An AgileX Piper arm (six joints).
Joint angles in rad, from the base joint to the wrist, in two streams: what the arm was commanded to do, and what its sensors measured. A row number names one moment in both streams.
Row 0, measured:
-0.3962, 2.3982, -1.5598, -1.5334, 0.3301, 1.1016
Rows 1 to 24, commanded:
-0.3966, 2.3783, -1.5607, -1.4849, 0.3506, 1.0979
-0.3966, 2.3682, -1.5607, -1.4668, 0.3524, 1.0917
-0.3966, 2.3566, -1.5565, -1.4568, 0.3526, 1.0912
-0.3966, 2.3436, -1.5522, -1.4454, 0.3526, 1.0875
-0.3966, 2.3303, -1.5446, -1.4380, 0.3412, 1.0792
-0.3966, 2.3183, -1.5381, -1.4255, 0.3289, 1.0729
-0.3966, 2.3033, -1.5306, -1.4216, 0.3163, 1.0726
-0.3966, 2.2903, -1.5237, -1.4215, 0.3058, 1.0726
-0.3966, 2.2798, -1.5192, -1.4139, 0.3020, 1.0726
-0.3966, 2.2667, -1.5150, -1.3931, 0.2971, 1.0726
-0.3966, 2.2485, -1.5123, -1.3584, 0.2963, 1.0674
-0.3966, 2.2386, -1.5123, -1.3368, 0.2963, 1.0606
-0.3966, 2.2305, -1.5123, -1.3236, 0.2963, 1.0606
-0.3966, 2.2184, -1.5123, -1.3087, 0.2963, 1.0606
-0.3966, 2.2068, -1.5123, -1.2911, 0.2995, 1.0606
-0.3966, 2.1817, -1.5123, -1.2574, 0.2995, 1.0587
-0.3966, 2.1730, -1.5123, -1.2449, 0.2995, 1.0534
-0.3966, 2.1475, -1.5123, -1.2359, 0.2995, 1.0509
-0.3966, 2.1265, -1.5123, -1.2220, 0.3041, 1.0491
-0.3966, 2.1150, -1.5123, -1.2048, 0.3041, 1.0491
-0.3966, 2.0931, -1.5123, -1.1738, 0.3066, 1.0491
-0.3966, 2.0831, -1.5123, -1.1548, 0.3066, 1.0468
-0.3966, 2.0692, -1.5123, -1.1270, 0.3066, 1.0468
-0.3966, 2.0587, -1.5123, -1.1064, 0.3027, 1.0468
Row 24, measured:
-0.3962, 2.1018, -1.5151, -1.1744, 0.3024, 1.0567
